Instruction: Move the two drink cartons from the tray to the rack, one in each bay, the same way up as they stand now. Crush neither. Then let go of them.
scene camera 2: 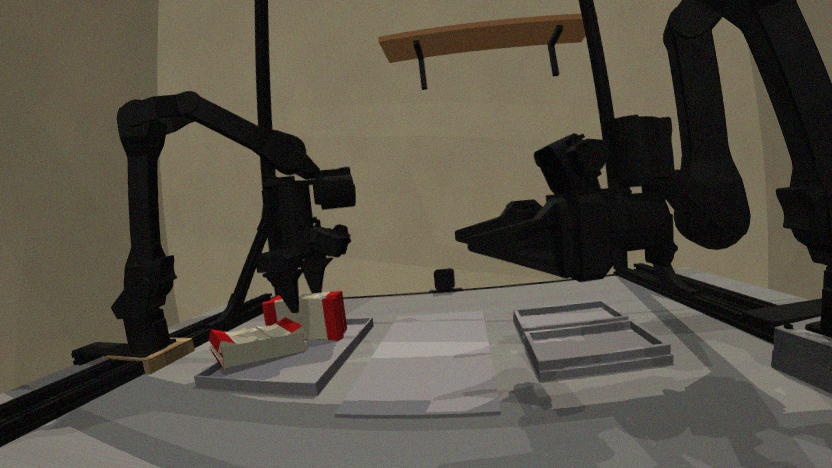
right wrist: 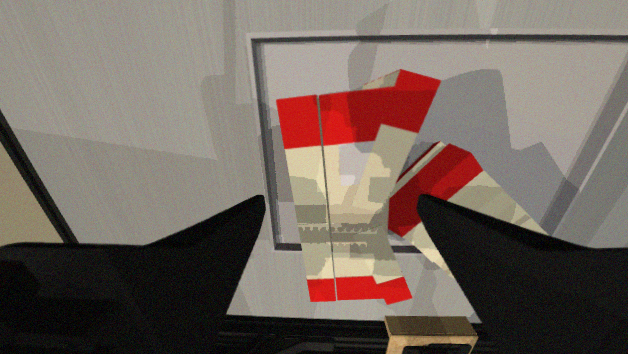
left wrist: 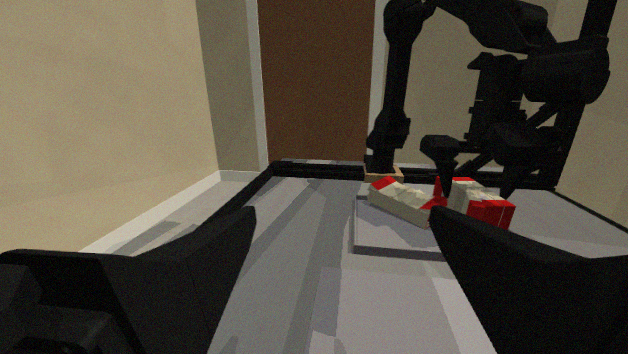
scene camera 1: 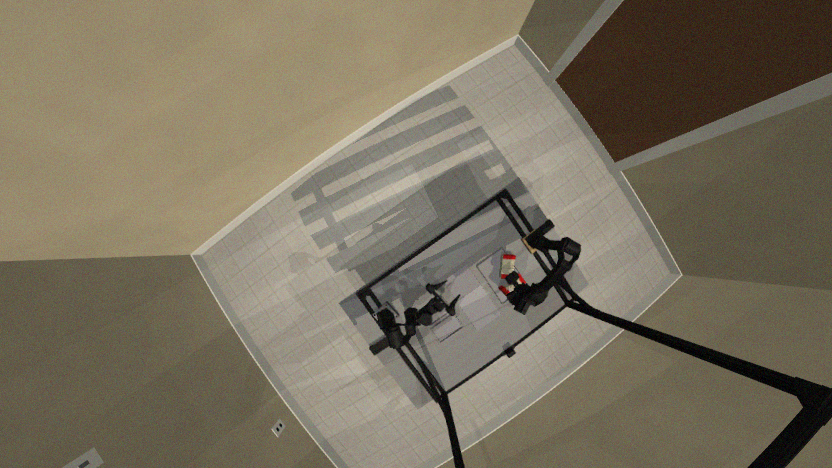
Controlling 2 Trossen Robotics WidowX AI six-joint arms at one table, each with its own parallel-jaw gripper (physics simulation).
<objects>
same spot on pale mat: (left wrist: 349, 304) = (scene camera 1: 462, 275)
same spot on grey tray: (scene camera 1: 490, 268) = (scene camera 2: 294, 369)
</objects>
